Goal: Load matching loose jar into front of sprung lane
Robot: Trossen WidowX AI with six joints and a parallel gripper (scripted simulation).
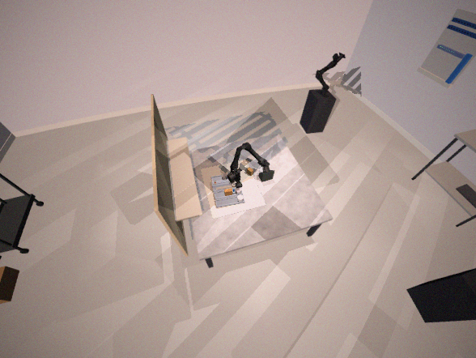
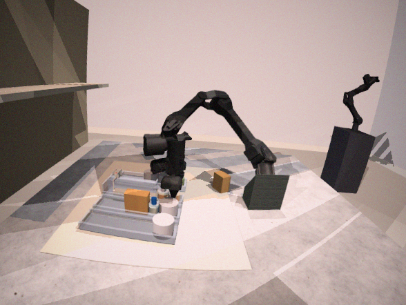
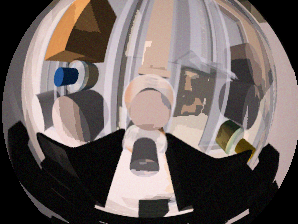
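The orange box is 110 mm ahead of my gripper tip, 80 mm to the left of it and 10 mm above it.
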